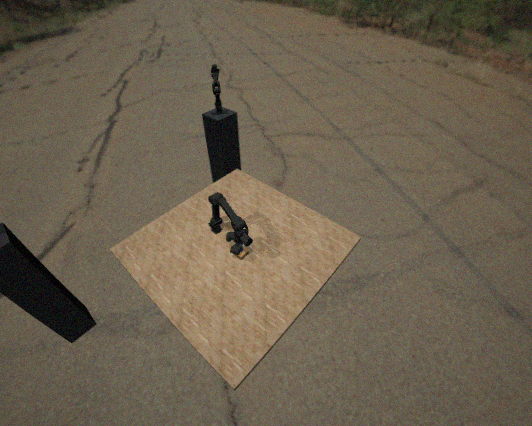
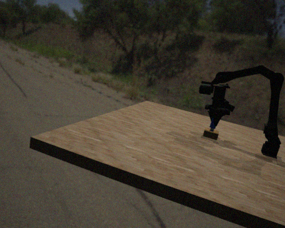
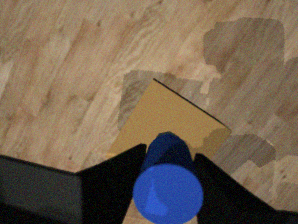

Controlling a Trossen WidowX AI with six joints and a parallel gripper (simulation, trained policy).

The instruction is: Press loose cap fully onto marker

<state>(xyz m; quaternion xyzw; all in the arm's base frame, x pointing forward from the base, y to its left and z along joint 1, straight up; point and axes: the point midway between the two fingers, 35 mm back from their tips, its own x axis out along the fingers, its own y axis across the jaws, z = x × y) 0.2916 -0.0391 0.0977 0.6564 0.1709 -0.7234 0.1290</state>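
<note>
The blue cap lies 10 mm ahead of my gripper tip and 10 mm above it. From my gripper tip the other things lie so: tan holder block 10 mm ahead, 50 mm below.
</note>
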